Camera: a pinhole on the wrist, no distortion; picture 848 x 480 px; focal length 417.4 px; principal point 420.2 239.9 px. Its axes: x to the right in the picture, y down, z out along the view. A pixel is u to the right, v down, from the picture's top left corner.
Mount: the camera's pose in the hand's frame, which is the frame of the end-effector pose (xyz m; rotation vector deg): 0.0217 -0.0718 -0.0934 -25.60 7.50 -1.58
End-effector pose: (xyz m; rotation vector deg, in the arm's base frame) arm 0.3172 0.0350 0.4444 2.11 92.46 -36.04
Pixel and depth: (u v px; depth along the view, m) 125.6 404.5 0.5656
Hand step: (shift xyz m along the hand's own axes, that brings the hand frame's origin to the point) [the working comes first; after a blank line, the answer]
In the camera's frame: -0.3992 0.2230 0.5656

-0.2997 0.3940 0.3635
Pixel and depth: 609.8 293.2 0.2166
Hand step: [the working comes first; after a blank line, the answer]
In the camera's frame: 0.0984 0.0277 0.2166

0.1478 0.0406 0.0764
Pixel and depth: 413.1 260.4 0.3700
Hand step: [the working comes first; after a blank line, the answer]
In the camera's frame: -0.0063 0.0182 0.3700

0.0644 0.1037 0.2301
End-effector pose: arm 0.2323 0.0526 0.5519 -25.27 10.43 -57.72
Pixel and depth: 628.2 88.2 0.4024
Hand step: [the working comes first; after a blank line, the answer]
In the camera's frame: 0.2005 -0.1462 0.4024

0.2740 -0.0421 0.3053
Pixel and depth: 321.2 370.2 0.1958
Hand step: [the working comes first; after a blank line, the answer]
In the camera's frame: -0.0464 0.0611 0.1958

0.0014 0.0699 0.0607
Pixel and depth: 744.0 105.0 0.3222
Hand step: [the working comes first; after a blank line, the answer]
In the camera's frame: 0.2499 -0.1041 0.3222

0.3123 -0.0413 0.2095
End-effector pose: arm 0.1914 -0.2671 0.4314 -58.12 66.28 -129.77
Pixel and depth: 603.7 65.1 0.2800
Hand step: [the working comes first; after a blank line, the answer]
In the camera's frame: 0.1231 -0.1173 0.2800

0.1810 -0.0642 0.1927
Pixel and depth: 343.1 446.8 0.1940
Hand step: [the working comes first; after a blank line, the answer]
In the camera's frame: -0.0358 0.0962 0.1940

0.0116 0.1001 0.0427
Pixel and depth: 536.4 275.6 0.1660
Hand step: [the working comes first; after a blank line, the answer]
In the camera's frame: 0.0462 0.0142 0.1660

0.0894 0.0097 0.0432
